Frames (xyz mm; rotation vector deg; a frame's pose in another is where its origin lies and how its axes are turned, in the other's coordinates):
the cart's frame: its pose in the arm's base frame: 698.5 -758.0 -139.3 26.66 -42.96 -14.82
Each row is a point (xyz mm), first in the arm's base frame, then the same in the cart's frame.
Working: the arm's base frame: its pose in the cart's frame: -704.1 683.8 344.3 -26.66 42.96 14.82

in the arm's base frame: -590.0 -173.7 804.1
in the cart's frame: -577.7 893.2 1326.7
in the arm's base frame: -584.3 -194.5 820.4
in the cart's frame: -556.0 883.5 1339.6
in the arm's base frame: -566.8 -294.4 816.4
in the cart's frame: -507.4 795.9 1355.9
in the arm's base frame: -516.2 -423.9 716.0
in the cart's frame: -481.1 637.1 1296.6
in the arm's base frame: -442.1 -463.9 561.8
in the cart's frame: -504.6 530.9 1158.7
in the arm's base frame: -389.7 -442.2 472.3
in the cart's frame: -529.0 508.9 1057.9
